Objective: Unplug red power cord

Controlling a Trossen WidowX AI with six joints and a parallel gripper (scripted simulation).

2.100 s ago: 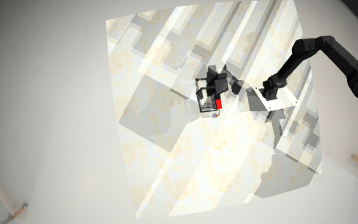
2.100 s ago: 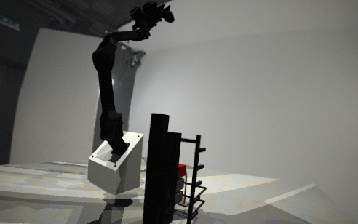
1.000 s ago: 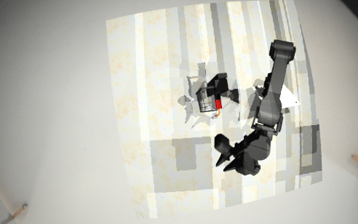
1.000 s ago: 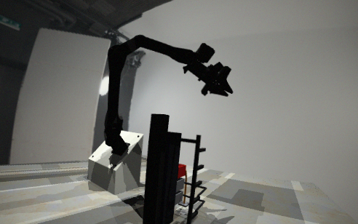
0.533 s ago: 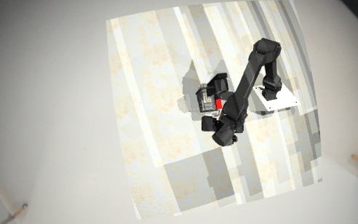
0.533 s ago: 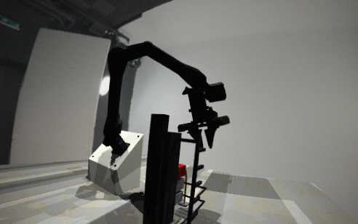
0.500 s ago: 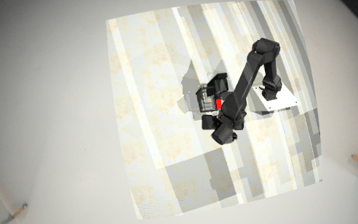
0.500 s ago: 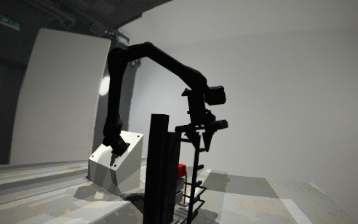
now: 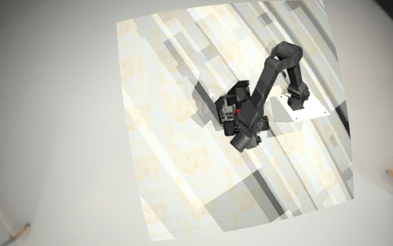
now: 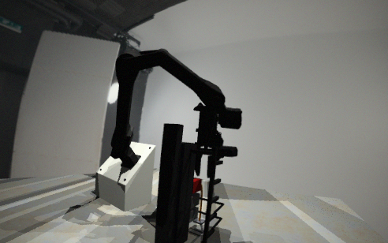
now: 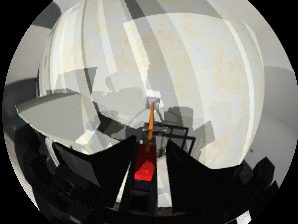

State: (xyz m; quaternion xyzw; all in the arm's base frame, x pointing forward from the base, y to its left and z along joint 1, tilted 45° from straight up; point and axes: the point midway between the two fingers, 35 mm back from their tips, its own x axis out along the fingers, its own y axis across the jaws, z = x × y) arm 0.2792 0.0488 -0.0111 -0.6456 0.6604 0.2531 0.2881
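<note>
Right now the red plug is 7 cm to the right of my gripper tip and 1 cm below it. Round my gripper tip: tall black post (17 cm to the right, 1 cm below, 1 cm behind).
</note>
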